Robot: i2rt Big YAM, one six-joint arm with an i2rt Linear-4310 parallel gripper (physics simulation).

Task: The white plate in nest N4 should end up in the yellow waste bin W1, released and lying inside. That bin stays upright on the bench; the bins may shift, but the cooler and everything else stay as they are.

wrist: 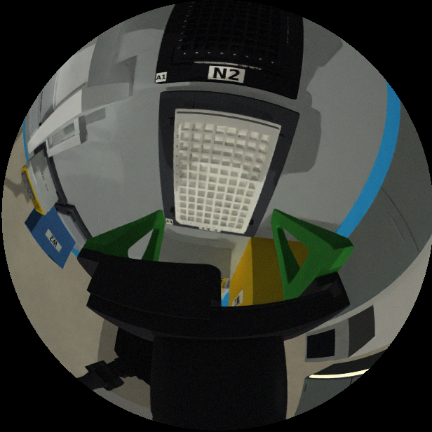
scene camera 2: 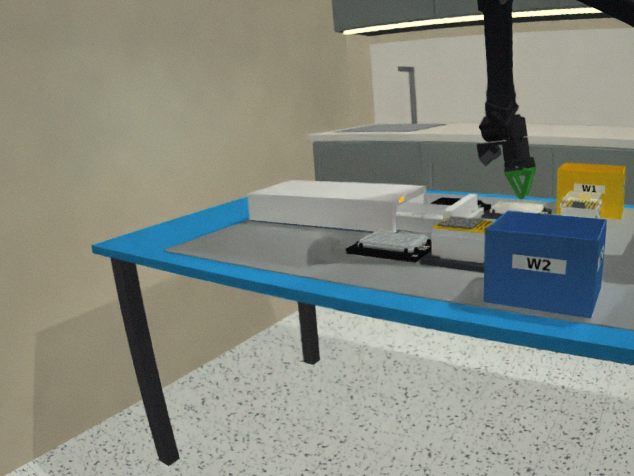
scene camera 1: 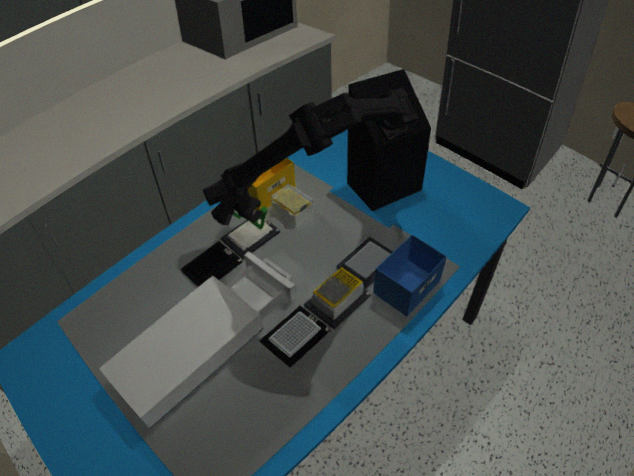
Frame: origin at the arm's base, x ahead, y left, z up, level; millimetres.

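Where they show: gripper, between the fingertips: (scene camera 2: 523, 196) (scene camera 1: 251, 222).
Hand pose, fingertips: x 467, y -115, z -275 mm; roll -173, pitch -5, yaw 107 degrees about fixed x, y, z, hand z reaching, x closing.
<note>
Each offset is from my fingertips to the top centre of the thing. "pt": to the spot under its first point.
The white plate {dx +14, dy +7, dz -24 mm} (scene camera 1: 249, 234) (scene camera 2: 517, 207) (wrist: 215, 175) lies flat in the dark frame of nest N4 (wrist: 167, 150), its grid of wells facing up. My gripper (scene camera 1: 249, 217) (scene camera 2: 521, 196) (wrist: 217, 215) has green fingers, spread wide and empty. It hangs above the plate; in the wrist view the fingertips stand on either side of the plate's end near the bin. The yellow waste bin W1 {dx -143, dy -147, dz +70 mm} (scene camera 1: 287, 175) (scene camera 2: 591, 177) (wrist: 264, 270) stands upright beside the nest, partly hidden behind the arm in scene camera 1 and behind a finger in the wrist view. Its inside is hidden.
A clear box with a yellow rack {pt dx -157, dy +7, dz +19 mm} (scene camera 1: 291, 199) stands close beside W1. Black nest N2 {pt dx +185, dy +47, dz -30 mm} (scene camera 1: 210, 263) (wrist: 225, 45) adjoins N4. The long white unit (scene camera 1: 179, 348) has an open drawer {pt dx +68, dy +221, dz +20 mm} (scene camera 1: 268, 271) near the nests. Blue bin W2 {dx -262, dy +478, dz +70 mm} (scene camera 1: 409, 276) (scene camera 2: 542, 286) stands near the front edge.
</note>
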